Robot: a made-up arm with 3 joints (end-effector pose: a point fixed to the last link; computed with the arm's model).
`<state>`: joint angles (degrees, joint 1 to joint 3).
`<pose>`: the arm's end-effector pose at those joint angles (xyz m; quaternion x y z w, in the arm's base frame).
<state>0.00 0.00 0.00</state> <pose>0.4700 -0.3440 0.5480 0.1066 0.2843 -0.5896 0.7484</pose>
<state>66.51 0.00 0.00</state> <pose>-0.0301 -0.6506 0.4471 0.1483 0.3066 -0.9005 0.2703</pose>
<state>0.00 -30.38 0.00</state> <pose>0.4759 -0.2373 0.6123 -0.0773 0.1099 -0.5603 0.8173</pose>
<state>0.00 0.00 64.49</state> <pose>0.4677 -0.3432 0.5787 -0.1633 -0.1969 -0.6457 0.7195</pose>
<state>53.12 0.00 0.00</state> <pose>0.0957 -0.6379 0.4527 0.1436 0.3104 -0.8596 0.3795</pose>
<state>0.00 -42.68 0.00</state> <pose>0.4707 -0.1876 0.6225 -0.1510 0.0363 -0.5372 0.8291</pose>
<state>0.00 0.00 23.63</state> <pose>0.4706 -0.3476 0.5593 0.0071 0.1104 -0.6335 0.7658</pose>
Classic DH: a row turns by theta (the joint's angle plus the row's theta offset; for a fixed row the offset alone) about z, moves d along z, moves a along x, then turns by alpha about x. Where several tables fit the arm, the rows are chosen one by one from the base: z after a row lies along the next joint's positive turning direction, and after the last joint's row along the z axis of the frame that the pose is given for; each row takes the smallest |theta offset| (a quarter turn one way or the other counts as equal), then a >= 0, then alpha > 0; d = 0 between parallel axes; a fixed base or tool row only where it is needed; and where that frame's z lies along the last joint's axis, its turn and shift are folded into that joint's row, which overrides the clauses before.
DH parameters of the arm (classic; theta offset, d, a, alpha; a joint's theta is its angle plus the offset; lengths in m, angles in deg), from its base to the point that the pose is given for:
base (fixed): -2.45 0.1751 -0.0205 -162.89
joint 1: 84.17 -0.4449 0.1289 65.63
joint 2: -40.68 0.2367 0.2068 -153.03
joint 3: -55.91 -0.2121 0.0287 -99.11
tool (fixed): -11.02 0.0029 0 0

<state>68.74 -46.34 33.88</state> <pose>0.1313 -0.5885 0.5034 -0.4384 0.0661 -0.7898 0.4238</pose>
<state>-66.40 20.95 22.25</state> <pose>0.4317 0.1856 0.6671 0.0785 0.1557 -0.1582 0.9719</pose>
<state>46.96 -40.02 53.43</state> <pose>0.2804 -0.5170 0.5383 -0.4609 -0.1396 -0.6962 0.5322</pose>
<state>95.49 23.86 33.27</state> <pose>-0.3688 -0.5409 0.4295 -0.0532 -0.2212 0.9725 0.0496</pose>
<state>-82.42 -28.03 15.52</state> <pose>0.1448 0.3200 0.7867 0.0146 -0.2362 0.0588 0.9698</pose>
